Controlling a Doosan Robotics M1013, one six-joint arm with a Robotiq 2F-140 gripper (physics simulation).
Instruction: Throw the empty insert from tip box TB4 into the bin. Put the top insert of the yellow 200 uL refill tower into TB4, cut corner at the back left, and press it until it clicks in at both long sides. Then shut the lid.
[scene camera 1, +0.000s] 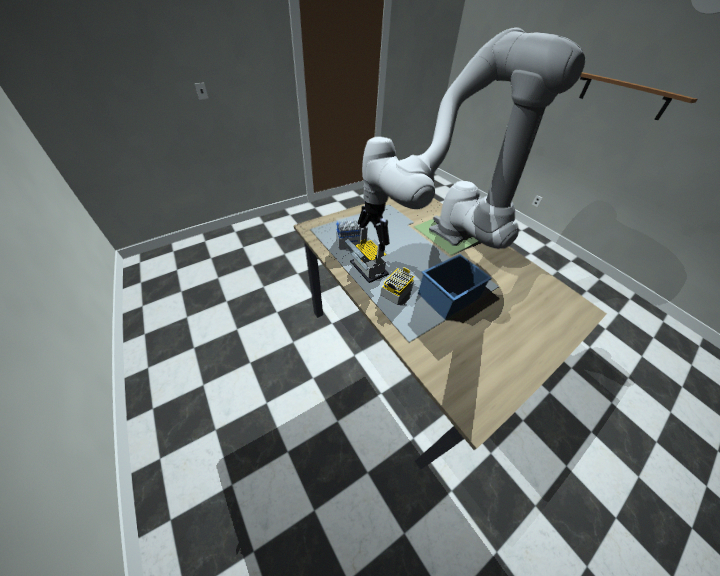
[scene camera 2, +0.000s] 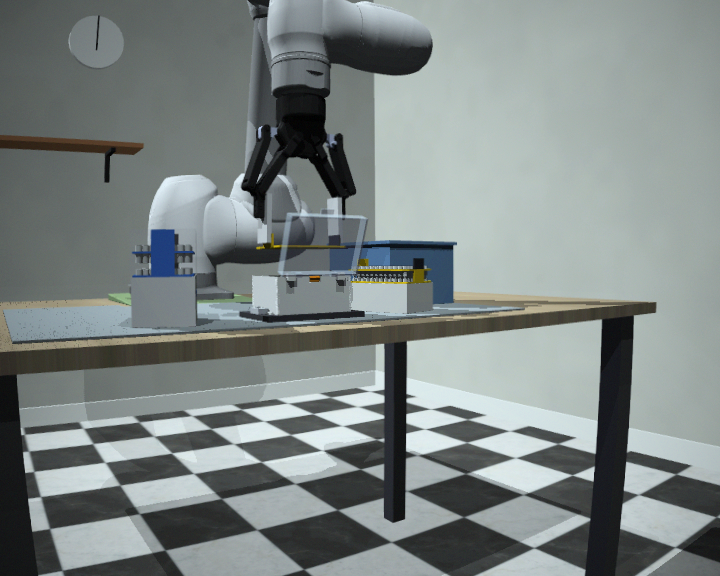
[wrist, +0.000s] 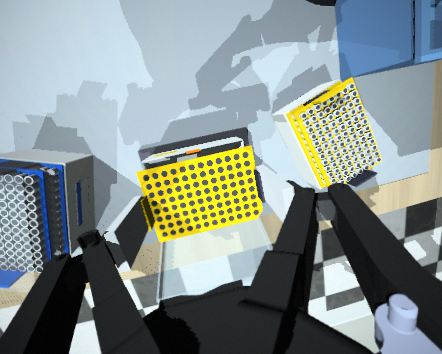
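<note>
My gripper is shut on the empty yellow insert, with a finger at each short end. The insert's holes carry no tips. It hangs roughly level, a little above the grey-white tip box TB4, apart from it. TB4's transparent lid stands open on the side away from the arm base. The yellow refill tower stands beside TB4, with stacked tip-filled inserts. The insert hides most of TB4's inside in the wrist view.
The blue bin stands beyond the yellow tower. A blue refill tower stands on TB4's other side. TB4 sits on a black base. The grey mat lies on the wooden table.
</note>
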